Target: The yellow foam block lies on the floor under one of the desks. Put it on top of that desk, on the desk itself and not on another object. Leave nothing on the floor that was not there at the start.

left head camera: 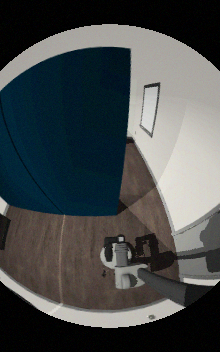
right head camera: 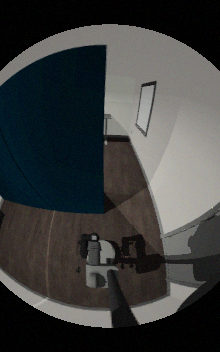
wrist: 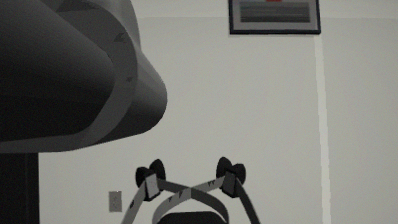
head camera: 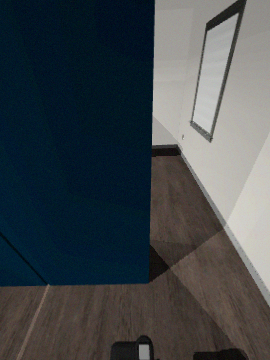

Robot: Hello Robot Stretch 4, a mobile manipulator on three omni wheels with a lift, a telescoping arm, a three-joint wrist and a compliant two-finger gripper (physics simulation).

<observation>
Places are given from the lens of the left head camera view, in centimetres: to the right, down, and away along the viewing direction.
window with blinds (left head camera: 150,91): 96, -198, 145
</observation>
